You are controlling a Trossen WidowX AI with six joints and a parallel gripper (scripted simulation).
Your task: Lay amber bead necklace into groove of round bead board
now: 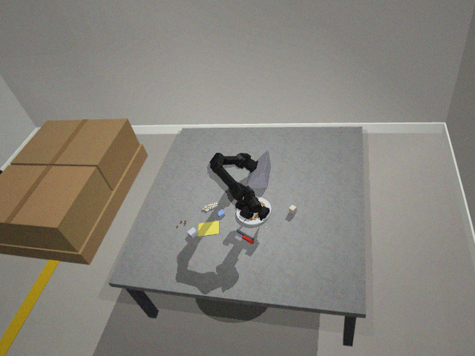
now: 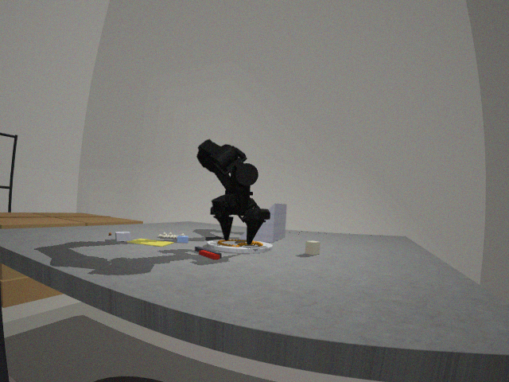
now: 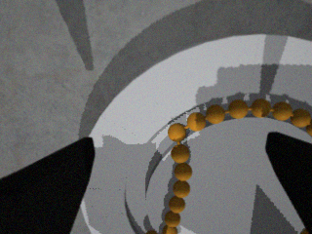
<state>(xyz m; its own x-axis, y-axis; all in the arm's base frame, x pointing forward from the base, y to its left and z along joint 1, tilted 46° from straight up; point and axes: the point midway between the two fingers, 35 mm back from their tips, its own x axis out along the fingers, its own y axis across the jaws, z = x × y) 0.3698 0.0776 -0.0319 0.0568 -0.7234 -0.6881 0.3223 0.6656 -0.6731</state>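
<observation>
Right now my gripper tip is 60 mm past the round bead board, 20 mm to the left of it and 10 mm above it. Round my gripper tip: blue cube: 20 mm behind, 210 mm to the right, 10 mm below; then cream cube: 80 mm behind, 200 mm to the left, 10 mm below; then red-handled tool: 120 mm ahead, 20 mm to the right, 20 mm below.
</observation>
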